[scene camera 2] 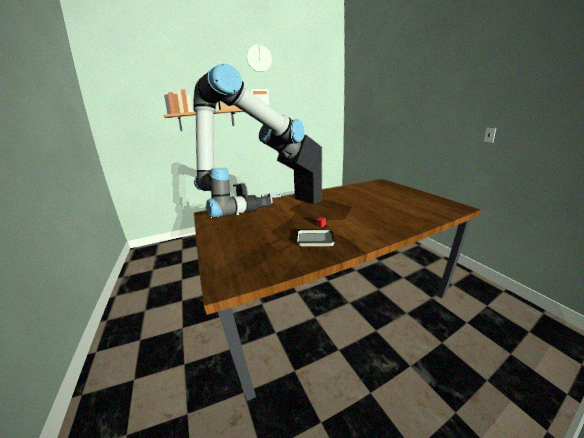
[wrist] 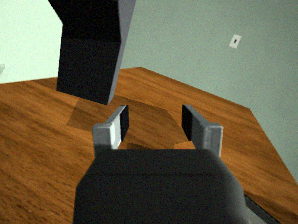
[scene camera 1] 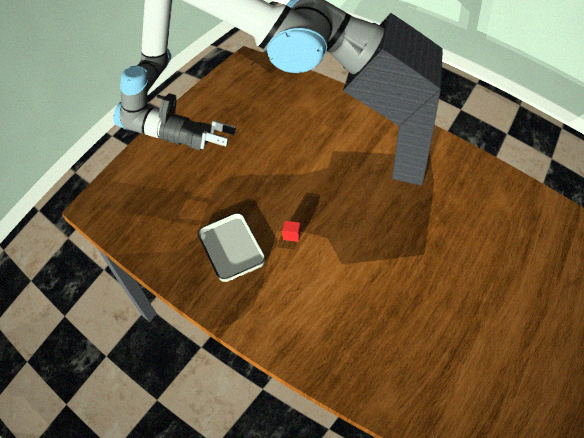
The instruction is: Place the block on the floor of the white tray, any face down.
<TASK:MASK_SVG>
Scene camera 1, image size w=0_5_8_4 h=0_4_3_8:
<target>my gripper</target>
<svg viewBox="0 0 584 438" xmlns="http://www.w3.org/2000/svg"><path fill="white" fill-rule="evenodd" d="M163 138L165 141L179 145L186 144L190 148L201 151L205 148L208 141L227 146L228 138L215 134L215 130L235 135L236 127L217 122L217 120L213 120L212 125L194 122L188 117L172 114L165 124Z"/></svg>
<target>white tray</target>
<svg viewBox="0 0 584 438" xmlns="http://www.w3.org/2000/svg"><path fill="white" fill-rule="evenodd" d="M241 213L228 215L201 227L198 231L198 237L217 277L224 282L263 266L265 262L265 254Z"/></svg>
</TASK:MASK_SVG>
